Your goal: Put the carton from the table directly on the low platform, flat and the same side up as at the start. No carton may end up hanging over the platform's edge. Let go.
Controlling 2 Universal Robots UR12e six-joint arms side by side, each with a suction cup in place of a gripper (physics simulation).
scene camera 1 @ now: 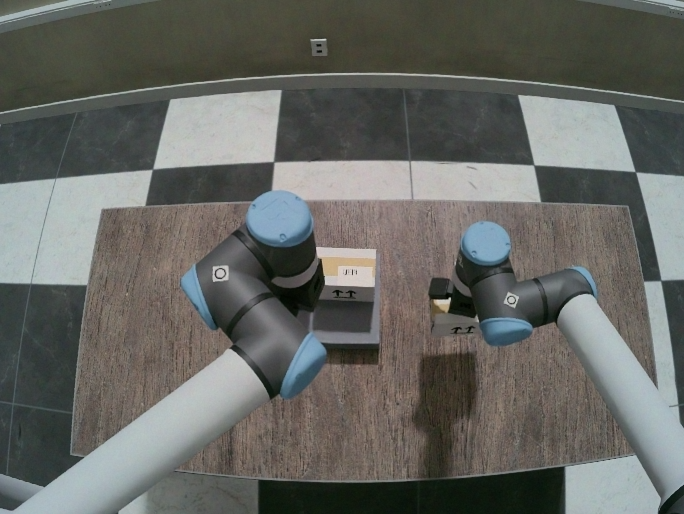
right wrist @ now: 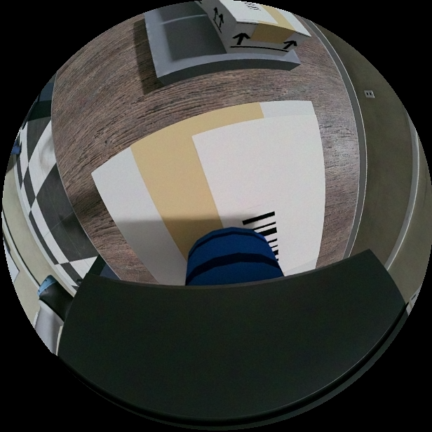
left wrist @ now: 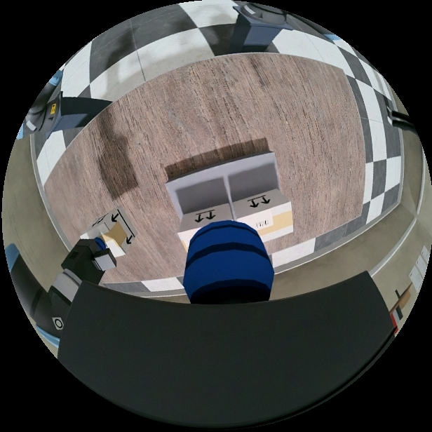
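The carton (scene camera 1: 442, 327) (left wrist: 116, 234) (right wrist: 260, 165), white with a tan tape band, hangs level from my right gripper (scene camera 1: 463, 303) (left wrist: 100, 244) (right wrist: 233, 257). The cup is on its top face, and its shadow falls apart from it on the table. It is to the right of the low grey platform (scene camera 1: 375, 326) (left wrist: 273, 167) (right wrist: 225, 68) in scene camera 1. Its label is up; its arrow side faces the front. My left gripper (left wrist: 228, 262) is open, with no carton on its cup, high above the platform; its cup is hidden in scene camera 1.
Two similar cartons stand side by side on the platform's back half. One carton (scene camera 1: 346, 284) (left wrist: 262, 217) (right wrist: 265, 37) shows in all views; the other carton (left wrist: 200, 222) is hidden by the left arm in scene camera 1. The wooden table (scene camera 1: 165, 243) extends around the platform.
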